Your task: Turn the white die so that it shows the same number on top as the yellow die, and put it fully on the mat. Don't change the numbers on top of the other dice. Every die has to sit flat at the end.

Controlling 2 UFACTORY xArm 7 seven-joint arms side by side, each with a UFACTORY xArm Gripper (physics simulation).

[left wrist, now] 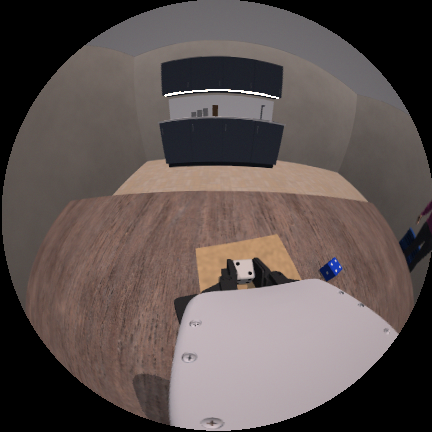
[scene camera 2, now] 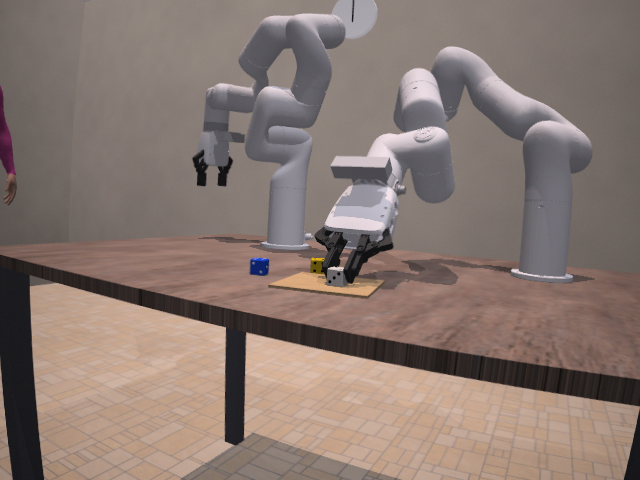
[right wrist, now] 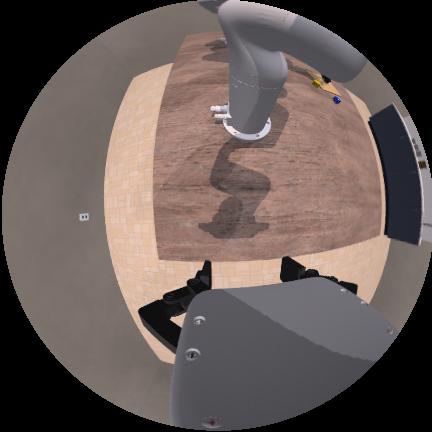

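Where they show: left gripper, between the fingertips: [left wrist: 241,268] [scene camera 2: 337,276] [right wrist: 326,79]; right gripper, between the fingertips: [scene camera 2: 211,185] [right wrist: 247,270]; left arm's base, origin of its link: [scene camera 2: 541,277]; right arm's base, origin of its link: [scene camera 2: 284,247] [right wrist: 246,121].
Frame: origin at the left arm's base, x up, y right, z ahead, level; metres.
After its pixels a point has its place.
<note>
The white die [scene camera 2: 336,276] {x 0.019, y 0.278, z 0.395 m} [left wrist: 244,270] {x 0.029, y 0.282, z 0.379 m} is between the fingers of my left gripper [scene camera 2: 339,272] {x 0.017, y 0.281, z 0.386 m} [left wrist: 241,268] {x 0.017, y 0.281, z 0.386 m}, which is shut on it. It is at or just above the mat [scene camera 2: 297,283] {x 0.004, y 0.330, z 0.412 m} [left wrist: 212,260] {x 0.004, y 0.244, z 0.405 m}; contact is hard to tell. Its upper face shows two pips in the left wrist view. The yellow die [scene camera 2: 316,265] {x 0.015, y 0.363, z 0.292 m} [right wrist: 316,83] {x 0.019, y 0.378, z 0.272 m} is behind the mat in the scene view, partly hidden by a finger; its top number is unreadable. The blue die [scene camera 2: 259,266] {x 0.014, y 0.422, z 0.375 m} [left wrist: 330,269] {x 0.022, y 0.417, z 0.361 m} [right wrist: 337,100] {x 0.019, y 0.442, z 0.359 m} sits beside the mat. My right gripper [scene camera 2: 211,179] {x 0.156, y 0.934, z -0.101 m} [right wrist: 247,270] {x 0.156, y 0.934, z -0.101 m} is open and empty, high at the left.
The wooden table [scene camera 2: 155,273] {x 0.000, y 0.539, z 0.488 m} [left wrist: 125,280] {x 0.000, y 0.115, z 0.363 m} [right wrist: 320,190] {x 0.000, y 0.825, z 0.138 m} carries both arm bases. The right arm's base [scene camera 2: 285,245] {x 0.010, y 0.607, z -0.010 m} [right wrist: 247,131] {x 0.021, y 0.683, z -0.061 m} is behind the dice, and the left arm's base [scene camera 2: 541,275] {x 0.010, y 0.001, z 0.047 m} is at the right. A person stands at the far left of the scene view.
</note>
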